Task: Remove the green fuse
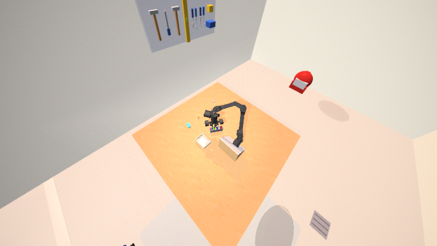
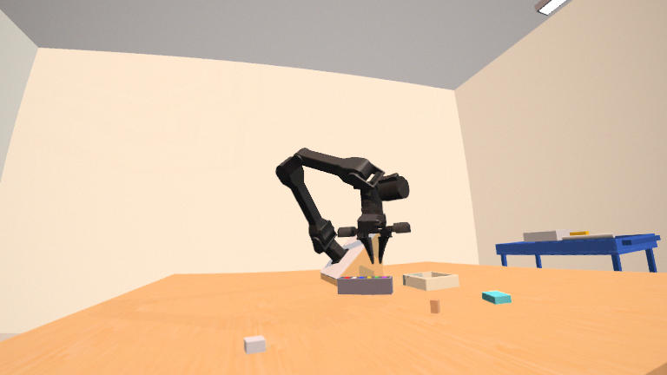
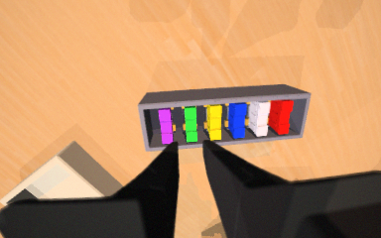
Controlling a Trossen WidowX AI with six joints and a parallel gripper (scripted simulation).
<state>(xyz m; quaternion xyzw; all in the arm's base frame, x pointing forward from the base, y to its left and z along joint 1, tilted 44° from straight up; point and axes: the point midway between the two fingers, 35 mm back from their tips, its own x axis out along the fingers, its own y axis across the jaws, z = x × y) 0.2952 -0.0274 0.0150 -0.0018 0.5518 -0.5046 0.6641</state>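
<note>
Now: the green fuse 5 cm below my gripper tip. From my gripper tip the other things lie so: beige tray 17 cm to the left, 7 cm below.
</note>
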